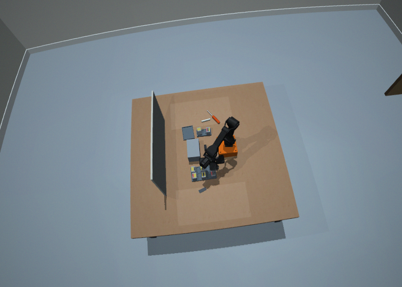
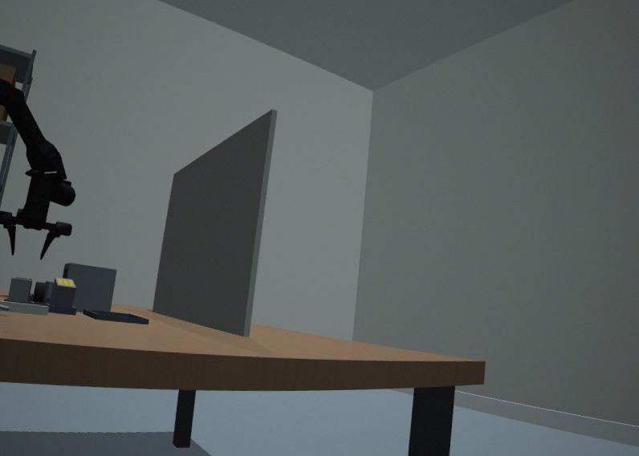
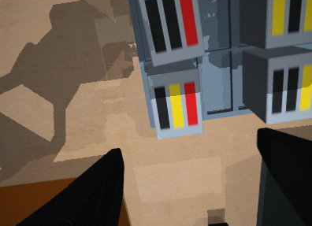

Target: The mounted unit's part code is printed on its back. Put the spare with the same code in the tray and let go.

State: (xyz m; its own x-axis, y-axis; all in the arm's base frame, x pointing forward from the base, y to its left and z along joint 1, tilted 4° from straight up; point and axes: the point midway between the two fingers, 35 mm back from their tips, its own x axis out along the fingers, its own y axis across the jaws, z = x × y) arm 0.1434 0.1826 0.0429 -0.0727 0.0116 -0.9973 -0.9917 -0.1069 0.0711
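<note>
My gripper tip is now 6 cm above the grey spare block. Round my gripper tip: tall grey panel 40 cm ahead, 13 cm to the right, 12 cm above; then flat grey tray 21 cm ahead, 34 cm to the right, 10 cm below; then grey mounted unit 15 cm ahead, 14 cm to the right, 5 cm below.
</note>
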